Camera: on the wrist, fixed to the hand. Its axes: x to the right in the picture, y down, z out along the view.
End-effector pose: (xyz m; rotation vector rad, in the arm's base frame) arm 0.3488 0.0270 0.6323 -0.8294 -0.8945 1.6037
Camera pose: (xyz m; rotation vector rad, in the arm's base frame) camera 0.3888 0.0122 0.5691 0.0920 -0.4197 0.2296
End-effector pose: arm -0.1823 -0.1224 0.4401 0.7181 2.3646 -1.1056
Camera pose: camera -0.1546 -0.0558 0.4650 0.7267 -1.7329 1.5177
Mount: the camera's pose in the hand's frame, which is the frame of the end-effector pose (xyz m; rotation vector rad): -0.0177 0.0393 -0.0629 0.6002 0.4148 -1.5446
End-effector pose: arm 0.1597 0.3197 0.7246 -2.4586 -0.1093 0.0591
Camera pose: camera 0.1490 0.2482 0.7490 -1.2277 -1.4622 -0.9072
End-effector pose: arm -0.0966 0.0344 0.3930 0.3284 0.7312 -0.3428
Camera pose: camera -0.1297 0.0984 0.3681 0.3419 1.1850 -2.0263
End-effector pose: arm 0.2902 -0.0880 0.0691 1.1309 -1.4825 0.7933
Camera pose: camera 0.2747 -0.0133 0.0692 1.9160 0.2354 0.2557
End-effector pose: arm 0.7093 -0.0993 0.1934 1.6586 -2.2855 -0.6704
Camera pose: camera 0.7105 -0.0868 0.2686 -2.9203 0.4940 -0.2356
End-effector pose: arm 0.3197 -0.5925 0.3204 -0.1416 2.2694 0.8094
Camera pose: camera 0.2831 -0.6005 0.3868 -1.5867 1.8252 -0.7420
